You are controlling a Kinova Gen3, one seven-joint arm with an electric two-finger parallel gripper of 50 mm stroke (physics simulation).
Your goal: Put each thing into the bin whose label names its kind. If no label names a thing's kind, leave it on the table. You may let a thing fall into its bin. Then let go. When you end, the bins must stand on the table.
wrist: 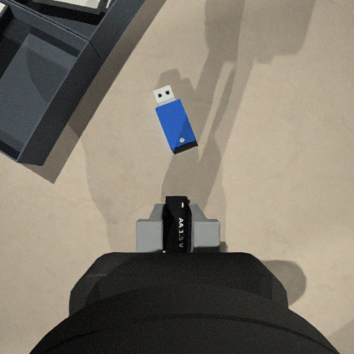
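My gripper (pixel 175 219) is shut on a black AA battery (pixel 176 220), which stands between the two grey fingers with its "AA 1.5 V" print showing. A blue USB stick (pixel 176 124) with a white plug end lies on the table just beyond the fingertips, apart from them. A dark grey row of bins (pixel 60 127) stands at the upper left; one empty compartment shows, and part of a whitish thing (pixel 82 4) shows in the neighbouring compartment at the top edge. The bin labels cannot be read in this view.
The beige table (pixel 290 150) lies under everything. The near corner of the bins' wall is to the left of the USB stick. Shadows of the arm and gripper fall across the table.
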